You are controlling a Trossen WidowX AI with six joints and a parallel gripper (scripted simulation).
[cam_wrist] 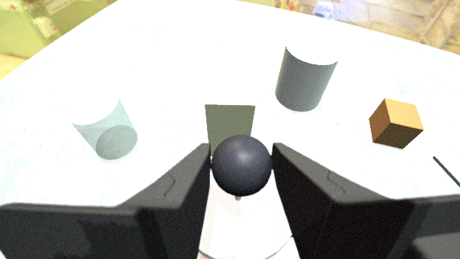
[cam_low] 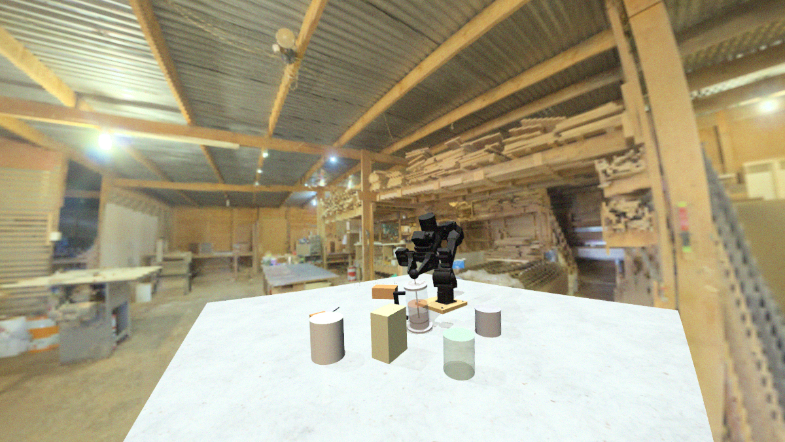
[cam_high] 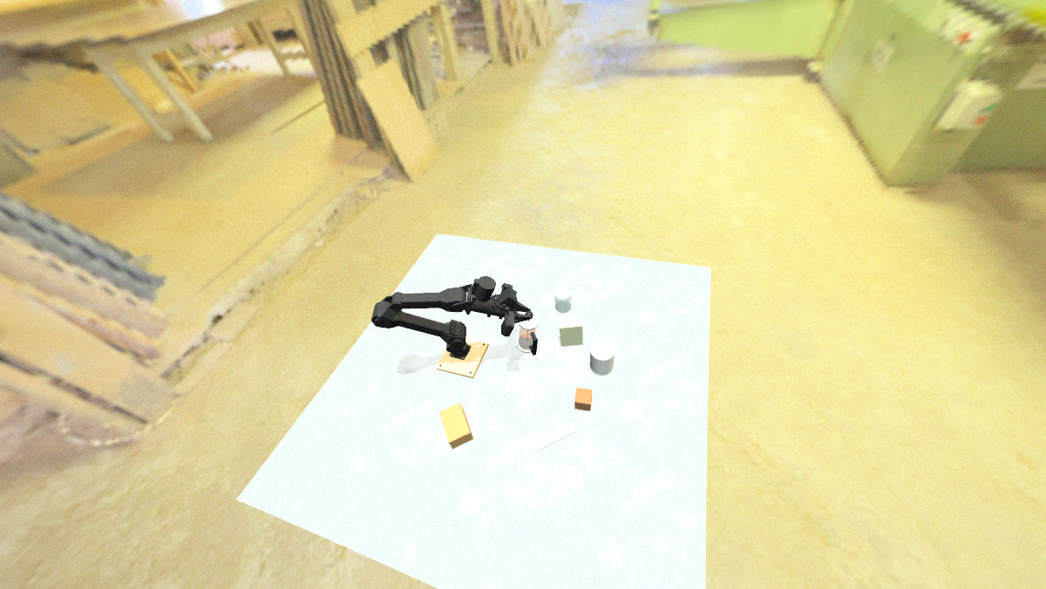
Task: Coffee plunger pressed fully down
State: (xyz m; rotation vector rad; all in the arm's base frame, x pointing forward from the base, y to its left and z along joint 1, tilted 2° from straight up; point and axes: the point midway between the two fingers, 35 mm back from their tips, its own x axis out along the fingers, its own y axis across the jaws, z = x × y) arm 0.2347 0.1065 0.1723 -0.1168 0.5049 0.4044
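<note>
Right now my gripper tip is 9 cm above the coffee press, 2 cm to the left of it and 1 cm past it. From my gripper tip the other things lie so: olive block 12 cm below, 12 cm ahead, 5 cm to the left; orange cube 23 cm ahead, 18 cm to the right, 15 cm below; tan block 38 cm to the right, 15 cm below, 13 cm behind.
</note>
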